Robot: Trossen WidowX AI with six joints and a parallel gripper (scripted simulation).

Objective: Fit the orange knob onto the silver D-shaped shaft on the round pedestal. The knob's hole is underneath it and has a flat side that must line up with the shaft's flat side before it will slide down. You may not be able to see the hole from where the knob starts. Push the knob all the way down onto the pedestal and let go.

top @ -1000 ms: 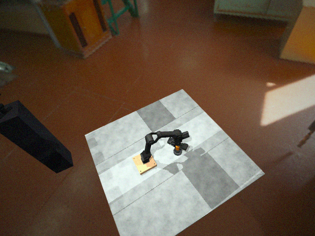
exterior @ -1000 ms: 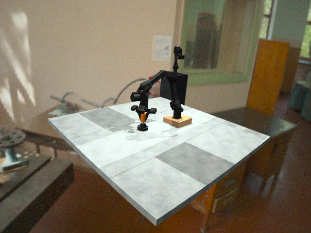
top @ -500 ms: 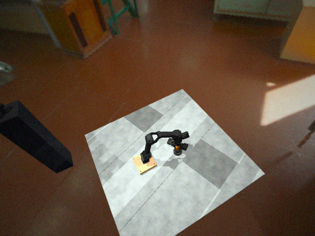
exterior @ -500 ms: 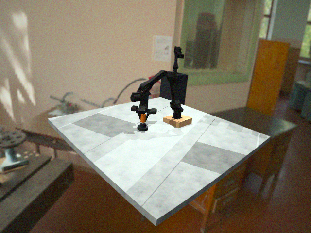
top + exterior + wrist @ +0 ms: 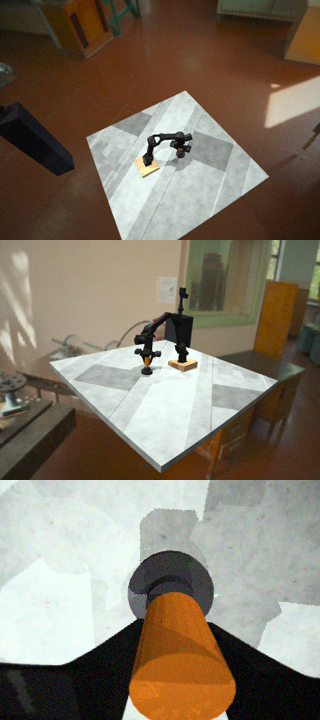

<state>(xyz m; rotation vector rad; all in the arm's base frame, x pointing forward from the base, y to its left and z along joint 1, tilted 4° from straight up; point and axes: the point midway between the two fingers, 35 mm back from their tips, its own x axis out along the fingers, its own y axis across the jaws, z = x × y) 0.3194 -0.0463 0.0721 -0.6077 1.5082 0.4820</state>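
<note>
My gripper tip is now 3 cm below the orange knob. Round my gripper tip: dark round pedestal 4 cm below.
</note>
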